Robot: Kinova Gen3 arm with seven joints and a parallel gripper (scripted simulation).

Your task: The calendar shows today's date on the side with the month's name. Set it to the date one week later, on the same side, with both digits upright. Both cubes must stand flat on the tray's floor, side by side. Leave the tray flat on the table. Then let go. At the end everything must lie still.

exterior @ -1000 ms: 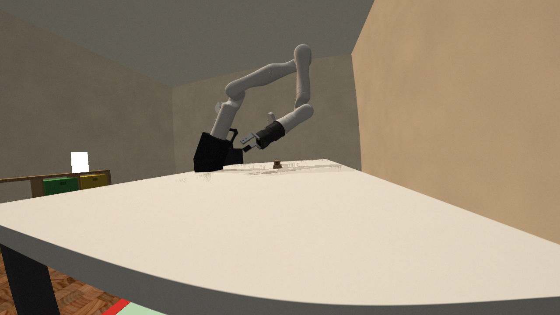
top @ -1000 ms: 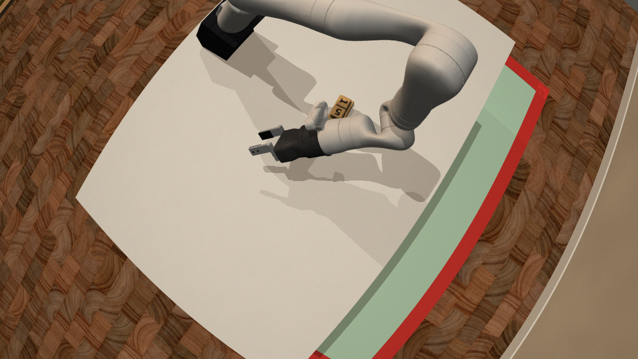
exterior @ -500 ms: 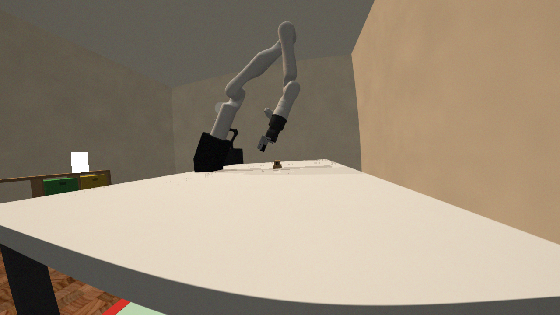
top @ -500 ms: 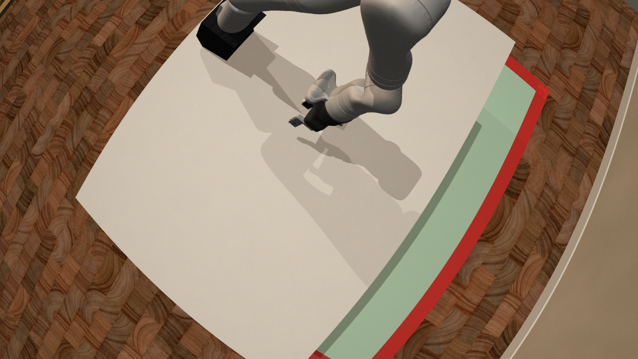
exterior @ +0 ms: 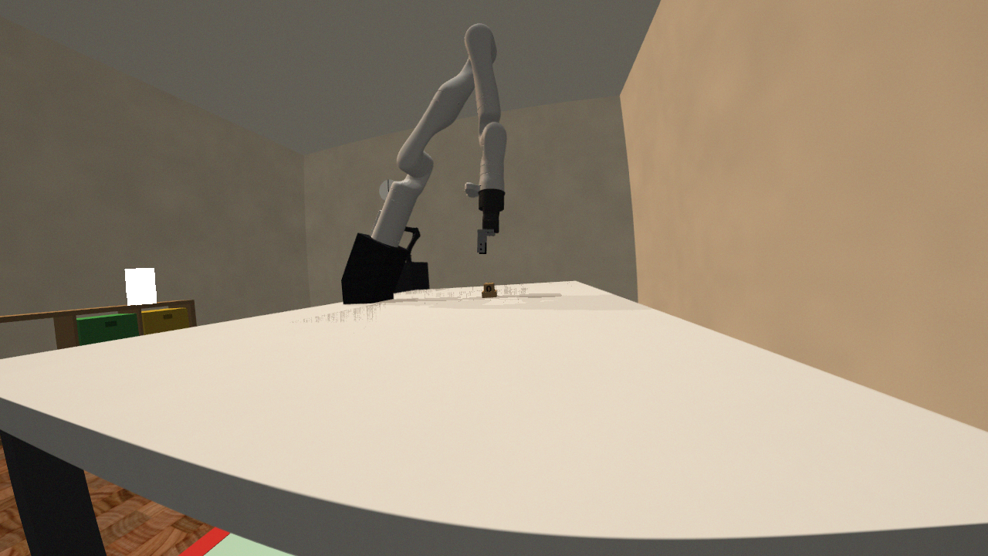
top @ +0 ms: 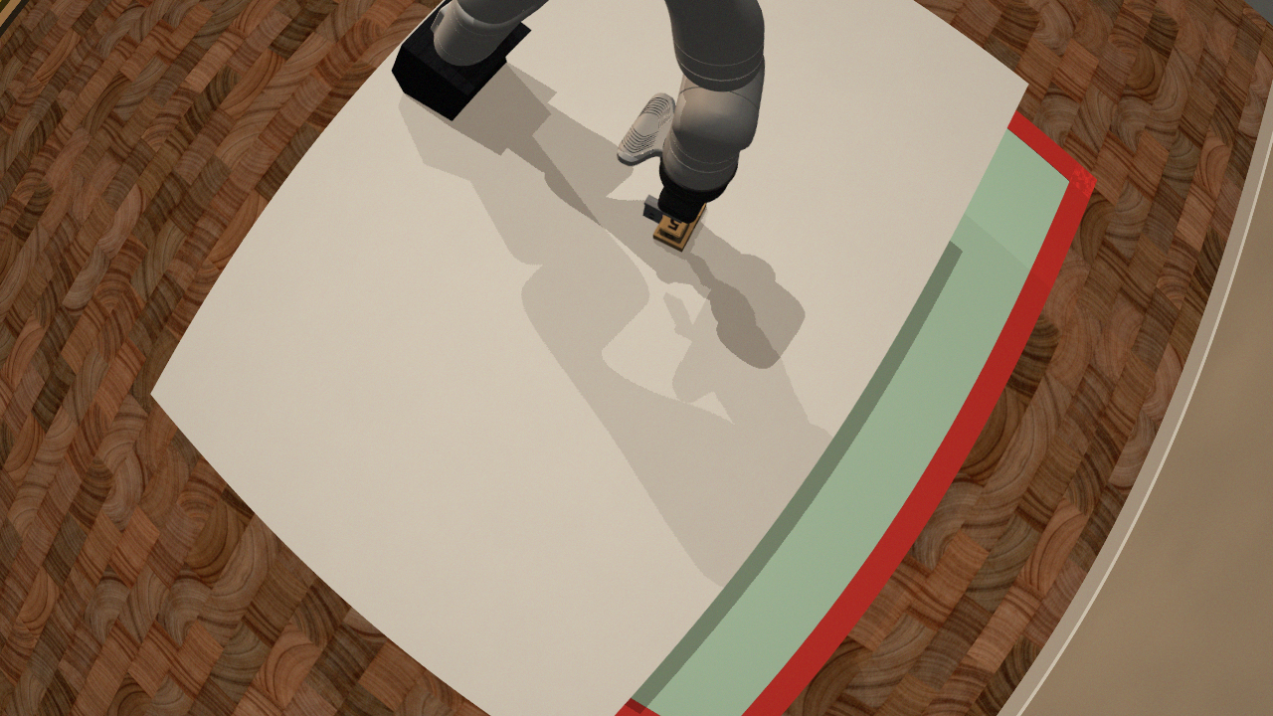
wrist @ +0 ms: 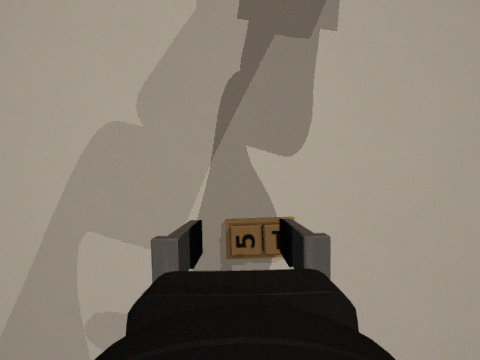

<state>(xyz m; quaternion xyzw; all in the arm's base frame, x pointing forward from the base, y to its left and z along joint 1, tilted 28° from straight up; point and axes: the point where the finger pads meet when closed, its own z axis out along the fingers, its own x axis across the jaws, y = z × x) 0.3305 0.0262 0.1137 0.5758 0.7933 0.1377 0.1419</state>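
The wooden tray lies 140 mm below my hand and 20 mm to the left of it.
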